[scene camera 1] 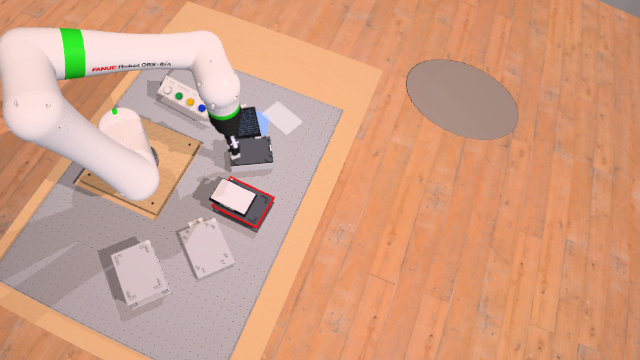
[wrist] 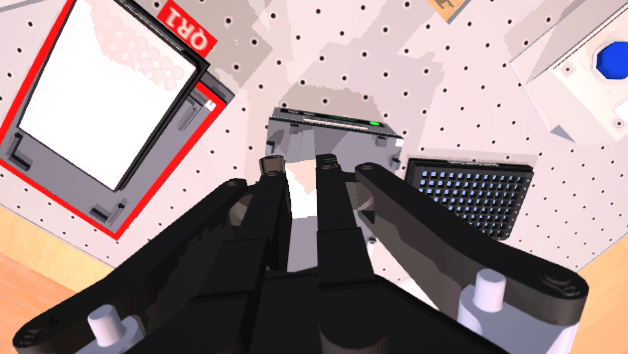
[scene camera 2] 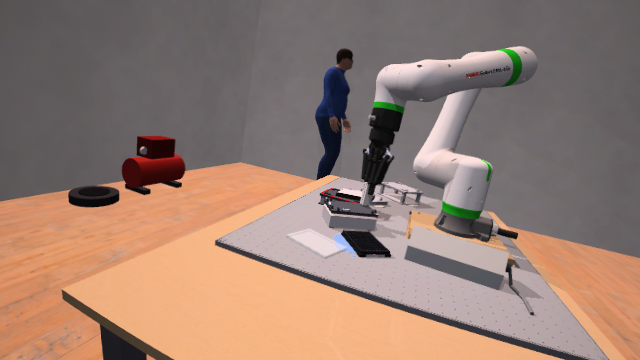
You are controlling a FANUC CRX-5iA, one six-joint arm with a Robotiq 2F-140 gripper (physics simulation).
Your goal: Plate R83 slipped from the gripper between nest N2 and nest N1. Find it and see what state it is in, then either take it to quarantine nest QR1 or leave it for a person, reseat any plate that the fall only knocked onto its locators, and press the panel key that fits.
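Places are measured from the arm's base along level axes (x ahead, y left, z up), in metres.
Pixels of known places: gripper, fingertip midpoint: (scene camera 1: 235,156) (wrist: 305,151) (scene camera 2: 364,204); arm's base at its link origin: (scene camera 2: 455,229).
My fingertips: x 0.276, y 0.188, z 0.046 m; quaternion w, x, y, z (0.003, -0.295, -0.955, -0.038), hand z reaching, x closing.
Observation:
Ahead of a thing's pixels: the offset from my fingertips to its top centre. "pt": to the spot under its first point. Level surfaces: height alone.
A black well plate {0.072 m back, 0.162 m left, 0.046 m down} (scene camera 1: 248,121) (scene camera 2: 366,243) (wrist: 470,200) lies flat on the perforated board {0.060 m down} (scene camera 1: 304,138), outside any nest. A blue puddle {pt 0.016 m back, 0.201 m left, 0.059 m down} (scene camera 1: 265,123) (scene camera 2: 342,244) spreads from under its edge. A clear lid {0.021 m ahead, 0.254 m left, 0.053 m down} (scene camera 1: 281,117) (scene camera 2: 315,241) lies apart beside it. My gripper (scene camera 1: 234,153) (scene camera 2: 368,196) (wrist: 305,151) is shut and empty, low over the near edge of a dark nest (scene camera 1: 257,152) (scene camera 2: 346,219) (wrist: 334,138) with a green light. A white sealed plate {0.079 m ahead, 0.120 m right, 0.001 m up} (scene camera 1: 232,196) (scene camera 2: 348,193) (wrist: 100,101) sits askew on the red-framed QR1 nest {0.111 m ahead, 0.112 m right, 0.015 m down} (scene camera 1: 260,208) (wrist: 47,178).
The key panel {0.286 m back, 0.110 m left, 0.023 m up} (scene camera 1: 183,97) with white, green, yellow and blue keys stands behind the arm; the blue key {pt 0.205 m back, 0.086 m left, 0.007 m up} (wrist: 613,59) shows in the wrist view. Two pale grey nests {pt 0.101 m ahead, 0.294 m right, 0.044 m down} (scene camera 1: 206,247) {pt 0.001 m back, 0.473 m right, 0.002 m down} (scene camera 1: 139,272) stand at the front. A person (scene camera 2: 333,111) walks behind the table. A red compressor (scene camera 2: 152,165) and a tyre (scene camera 2: 93,195) lie on the floor.

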